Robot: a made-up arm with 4 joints.
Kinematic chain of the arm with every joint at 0, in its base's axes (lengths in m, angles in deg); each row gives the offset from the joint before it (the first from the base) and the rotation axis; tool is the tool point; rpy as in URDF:
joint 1: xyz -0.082 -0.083 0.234 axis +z
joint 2: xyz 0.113 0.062 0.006 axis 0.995 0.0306 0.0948
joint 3: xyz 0 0.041 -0.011 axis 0.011 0.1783 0.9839
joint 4: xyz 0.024 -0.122 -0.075 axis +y
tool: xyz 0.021 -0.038 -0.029 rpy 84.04 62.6 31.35
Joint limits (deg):
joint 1: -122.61..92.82
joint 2: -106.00..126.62
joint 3: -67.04..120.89
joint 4: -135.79..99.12
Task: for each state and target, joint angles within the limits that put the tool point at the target. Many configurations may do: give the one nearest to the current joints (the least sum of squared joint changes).
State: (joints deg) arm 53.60 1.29 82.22 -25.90
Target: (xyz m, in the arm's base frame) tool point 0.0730 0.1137 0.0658
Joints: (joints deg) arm 37.91 -32.97 102.07 -17.73
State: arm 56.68 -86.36 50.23 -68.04
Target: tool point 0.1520 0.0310 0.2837
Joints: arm 36.26 -101.33 57.58 -63.20
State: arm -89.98 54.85 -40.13 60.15
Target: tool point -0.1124 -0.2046 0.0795
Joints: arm -107.75 26.18 -1.52 52.26
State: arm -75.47 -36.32 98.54 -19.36
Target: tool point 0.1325 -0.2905 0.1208
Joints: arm -75.05 8.16 86.76 -40.17
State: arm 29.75 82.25 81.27 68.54
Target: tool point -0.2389 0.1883 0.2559
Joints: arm 76.81 96.88 76.91 71.80
